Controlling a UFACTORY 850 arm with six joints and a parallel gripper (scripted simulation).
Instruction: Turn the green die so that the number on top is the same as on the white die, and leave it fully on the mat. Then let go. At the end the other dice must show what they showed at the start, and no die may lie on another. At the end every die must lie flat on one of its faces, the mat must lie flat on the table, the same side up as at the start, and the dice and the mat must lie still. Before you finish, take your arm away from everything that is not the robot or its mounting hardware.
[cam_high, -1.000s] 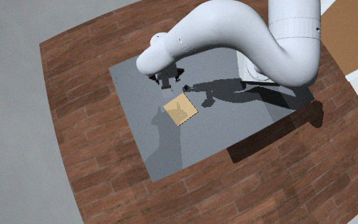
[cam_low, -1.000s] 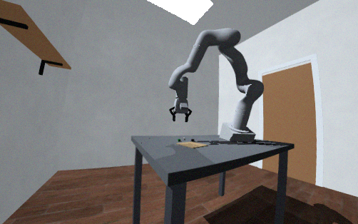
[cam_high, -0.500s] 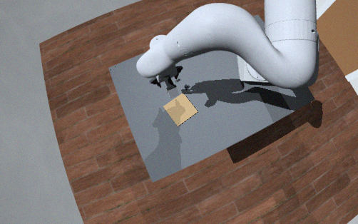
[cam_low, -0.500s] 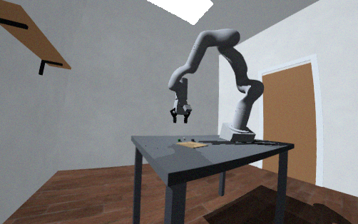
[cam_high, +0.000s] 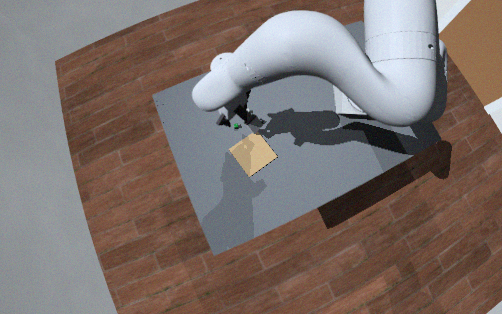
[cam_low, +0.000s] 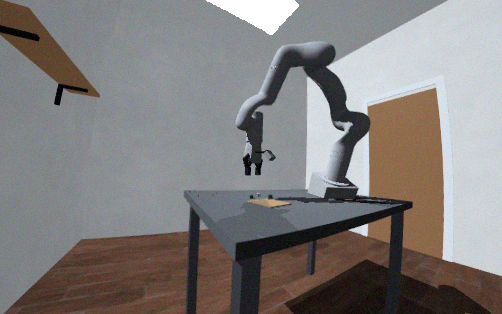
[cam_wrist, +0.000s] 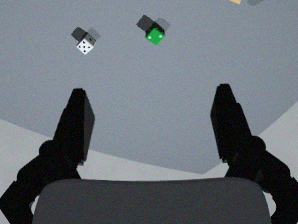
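My gripper is now 120 mm above the green die. The rest, counted from my hand: black die: 120 mm below, 100 mm behind, 20 mm to the left; then white die: 120 mm below, 70 mm behind, 50 mm to the right; then mat: 130 mm to the left, 120 mm below, 20 mm behind.
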